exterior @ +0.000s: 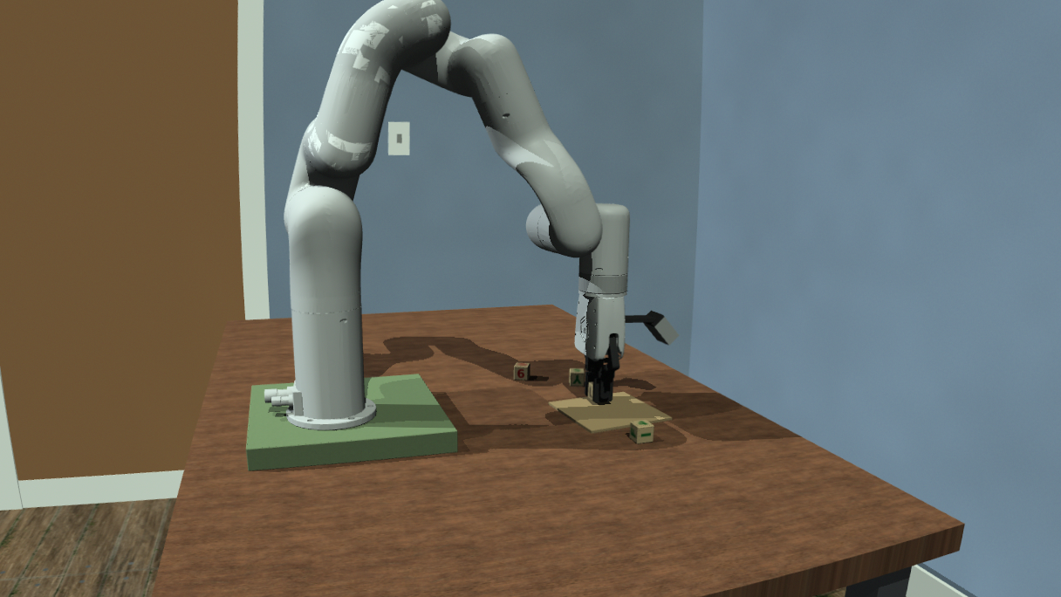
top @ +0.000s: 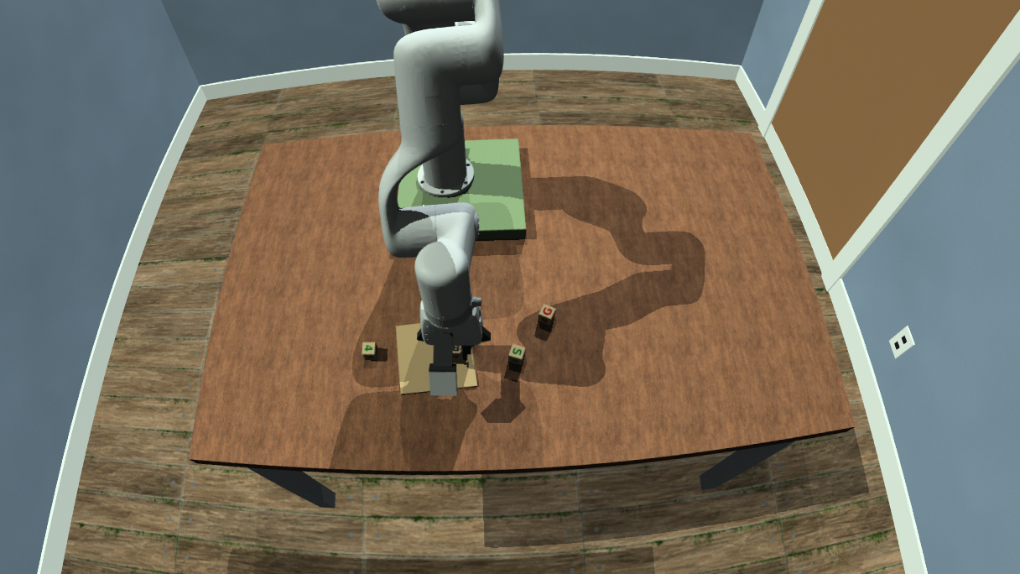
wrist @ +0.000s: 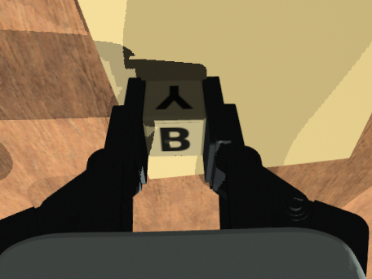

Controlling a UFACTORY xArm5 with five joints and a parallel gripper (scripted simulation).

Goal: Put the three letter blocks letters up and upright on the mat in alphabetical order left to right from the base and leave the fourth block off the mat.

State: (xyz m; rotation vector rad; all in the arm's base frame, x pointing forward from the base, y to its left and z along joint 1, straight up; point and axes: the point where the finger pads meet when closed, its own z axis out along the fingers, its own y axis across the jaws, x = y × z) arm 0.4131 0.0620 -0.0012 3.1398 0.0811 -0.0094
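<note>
Right now the tan mat is 40 mm to the right of my hand and 30 mm below it. Round my hand: cream block (10 mm ahead, 160 mm to the right, 20 mm below).
</note>
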